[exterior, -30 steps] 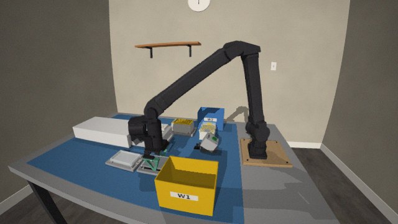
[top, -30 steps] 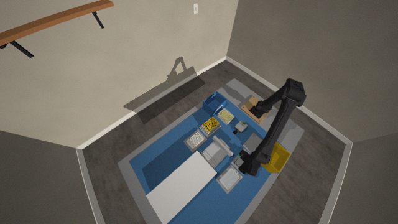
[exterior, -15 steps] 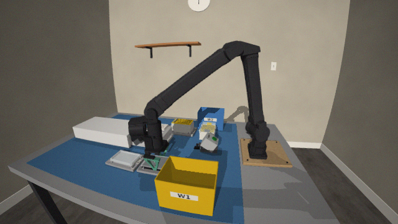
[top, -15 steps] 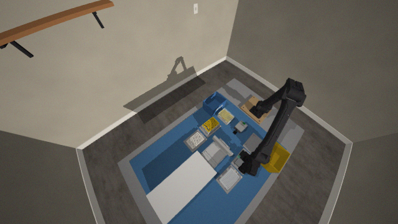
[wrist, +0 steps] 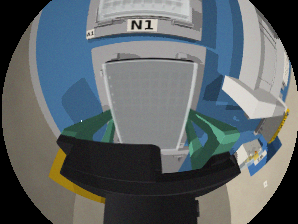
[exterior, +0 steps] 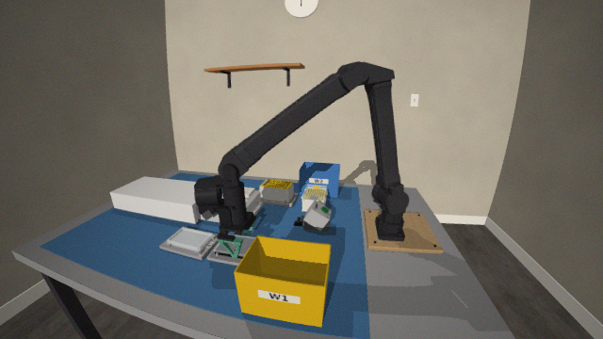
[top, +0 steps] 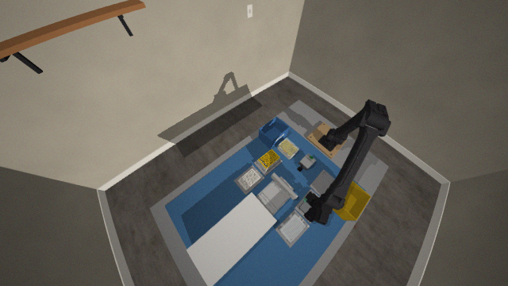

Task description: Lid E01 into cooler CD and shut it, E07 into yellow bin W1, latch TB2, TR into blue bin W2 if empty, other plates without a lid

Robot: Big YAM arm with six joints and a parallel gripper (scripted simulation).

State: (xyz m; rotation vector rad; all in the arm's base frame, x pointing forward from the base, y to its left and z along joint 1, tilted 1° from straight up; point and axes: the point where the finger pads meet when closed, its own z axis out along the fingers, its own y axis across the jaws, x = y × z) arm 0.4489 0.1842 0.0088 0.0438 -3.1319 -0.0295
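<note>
My gripper is now right at the black plate. Also, from my hand: grey plate lid: right at my hand; grey lid park nest: 17 cm behind, 2 cm to the right, 1 cm below; yellow bin W1: 17 cm behind, 13 cm to the left, 2 cm above.
</note>
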